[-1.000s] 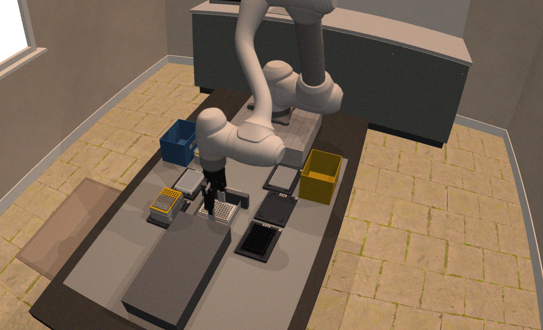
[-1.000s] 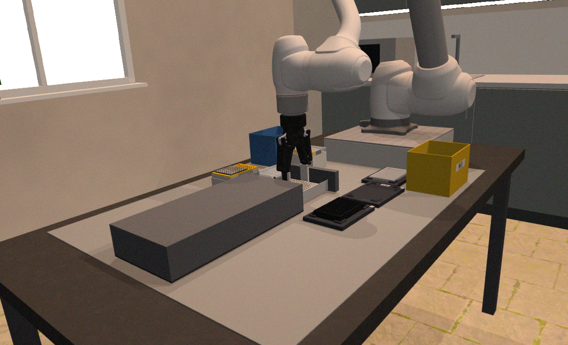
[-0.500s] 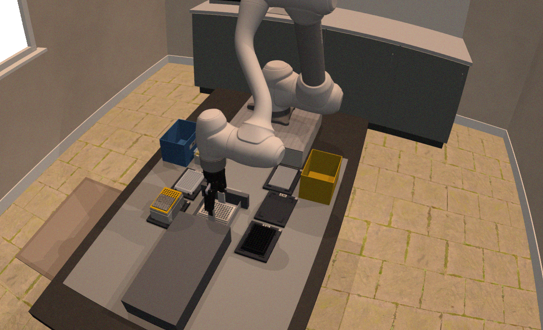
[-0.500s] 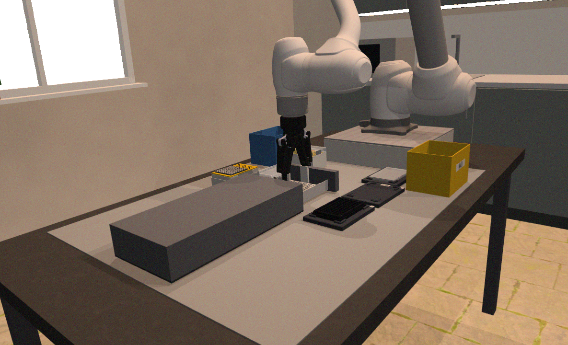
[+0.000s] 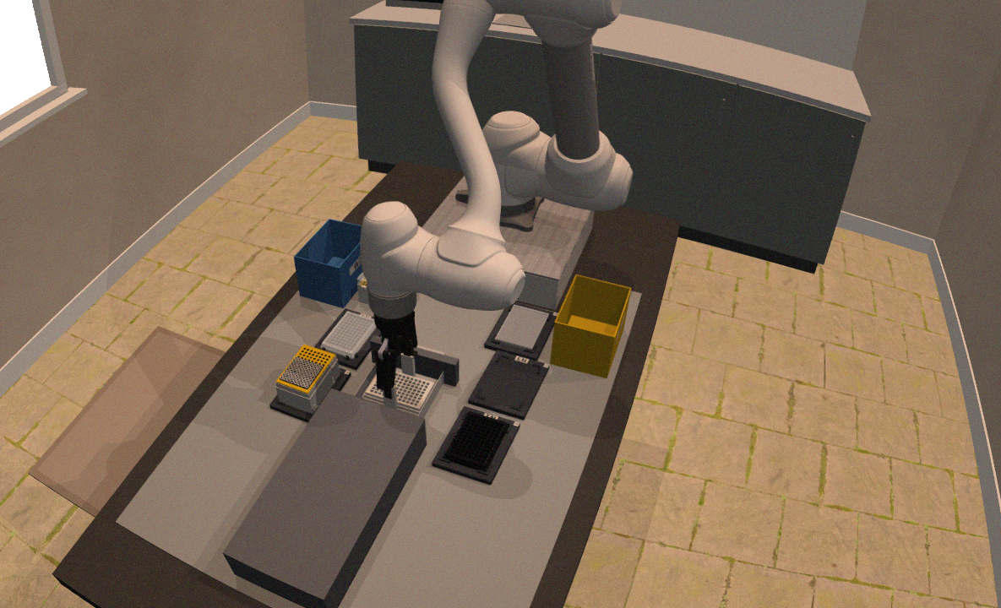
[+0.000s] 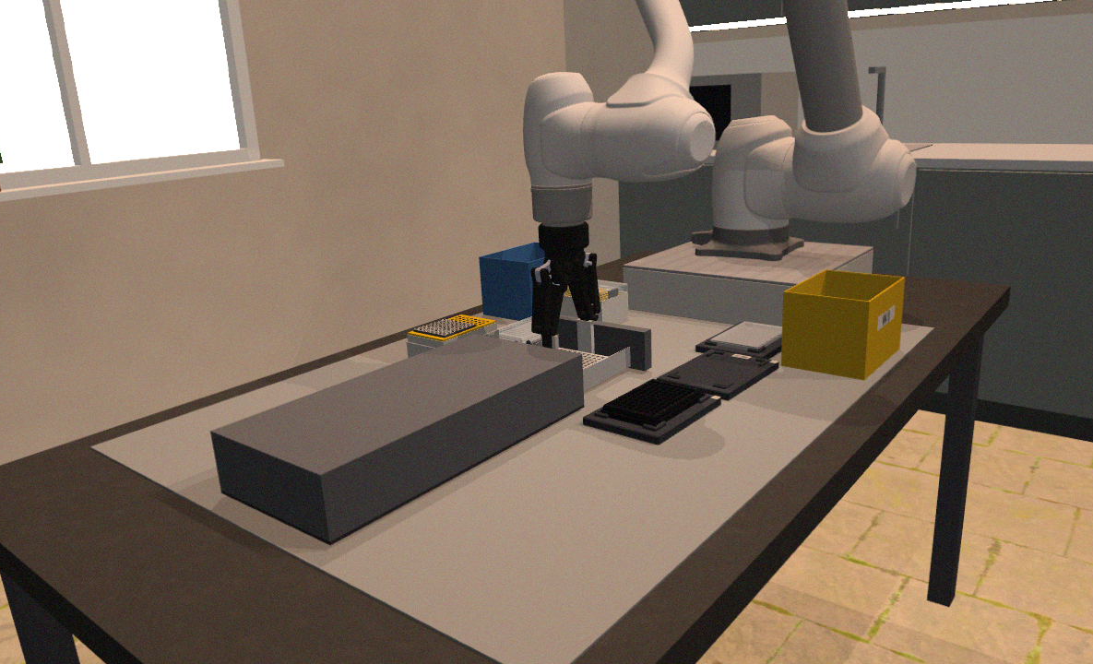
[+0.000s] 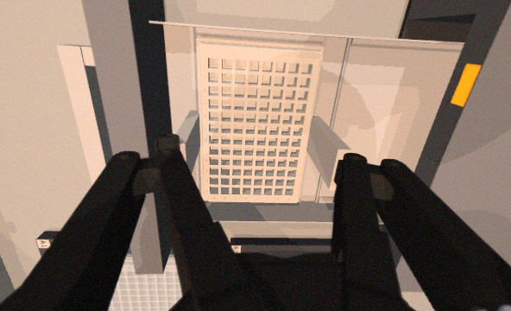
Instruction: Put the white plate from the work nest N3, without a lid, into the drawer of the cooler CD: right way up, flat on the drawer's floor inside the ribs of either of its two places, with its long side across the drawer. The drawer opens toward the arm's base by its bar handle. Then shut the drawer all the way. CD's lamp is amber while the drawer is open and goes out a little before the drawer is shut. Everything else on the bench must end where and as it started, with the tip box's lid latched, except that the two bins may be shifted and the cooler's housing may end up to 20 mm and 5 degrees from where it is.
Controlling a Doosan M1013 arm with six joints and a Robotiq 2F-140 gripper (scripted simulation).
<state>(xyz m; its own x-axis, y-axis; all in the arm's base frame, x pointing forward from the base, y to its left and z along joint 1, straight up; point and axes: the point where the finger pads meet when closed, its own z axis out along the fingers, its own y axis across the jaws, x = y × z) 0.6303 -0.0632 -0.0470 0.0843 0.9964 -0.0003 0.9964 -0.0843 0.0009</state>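
Right now the white plate is 20 mm below my hand. The rest, counted from my hand: black plate (190 mm to the left, 80 mm ahead, 20 mm below); yellow-topped tip box (200 mm to the right, 40 mm ahead, 10 mm above); drawer (30 mm ahead, 20 mm below).
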